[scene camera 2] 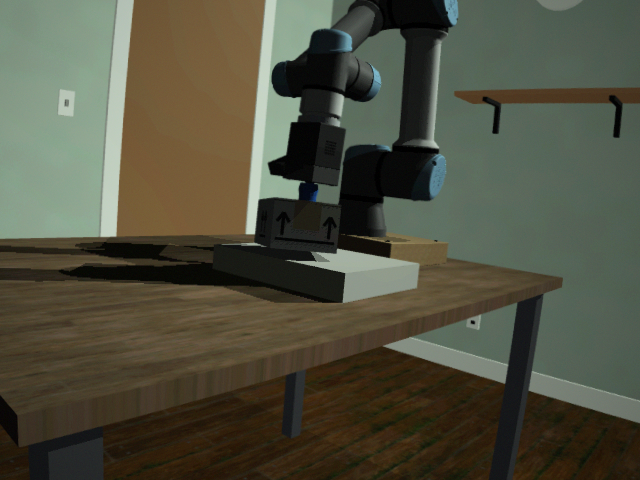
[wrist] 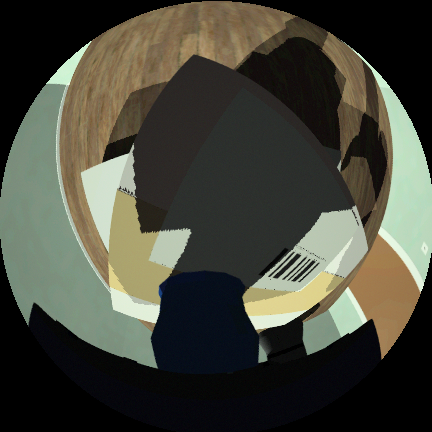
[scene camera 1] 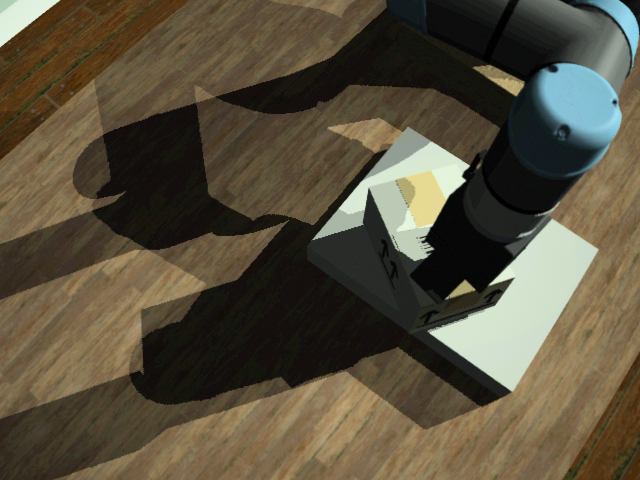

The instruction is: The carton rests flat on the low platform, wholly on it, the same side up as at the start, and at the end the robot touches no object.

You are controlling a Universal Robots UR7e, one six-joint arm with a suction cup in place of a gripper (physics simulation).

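Seen in the pictures: end effector, tool point: [scene camera 2: 305,208] [wrist: 201,272]; arm's base, origin of the base link: [scene camera 2: 357,232] [wrist: 279,328].
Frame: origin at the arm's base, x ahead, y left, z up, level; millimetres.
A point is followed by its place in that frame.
Observation:
The carton [scene camera 1: 421,193] @[y 156, x 353, z 78 mm] [scene camera 2: 305,236] @[y 284, x 412, z 27 mm] [wrist: 225,200] is a grey-white box with yellowish tape, a barcode on its top face and upward arrows on its sides. It is upright and looks level, over the low white platform [scene camera 1: 542,299] @[y 348, x 300, z -15 mm] [scene camera 2: 379,283] @[y 381, x 319, z -41 mm] [wrist: 102,187] @[y 360, x 400, z -15 mm], turned relative to the platform's edges. Its underside is at or very slightly above the platform top; contact cannot be told. In scene camera 1 its nearest bottom corner lines up with the platform's front-left edge. My gripper's blue suction cup [scene camera 2: 308,192] [wrist: 205,320] is on the carton's top and holds it; the cup is hidden in scene camera 1.
The wooden table [scene camera 1: 248,439] @[y 214, x 694, z -63 mm] [scene camera 2: 155,325] @[y 410, x 734, z -63 mm] carries the platform. The robot's light wooden base block [scene camera 2: 418,251] @[y 170, x -50, z -25 mm] stands behind the platform in scene camera 2. A wall shelf [scene camera 2: 547,96] is at the right, above the table height. Dark arm shadows cross the table and platform.

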